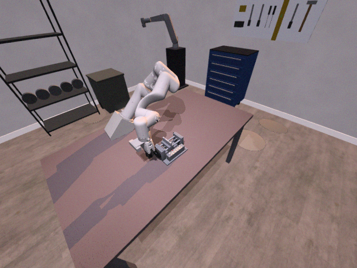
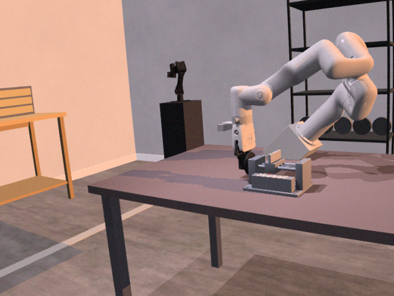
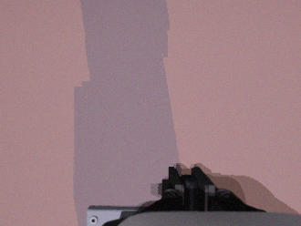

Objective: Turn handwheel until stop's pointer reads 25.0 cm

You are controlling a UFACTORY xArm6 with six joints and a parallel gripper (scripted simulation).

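Right now the black handwheel is 10 mm ahead of my hand and 20 mm to the left of it. Also, from my hand: sliding stop block (40 mm ahead, 140 mm to the left, 20 mm above).
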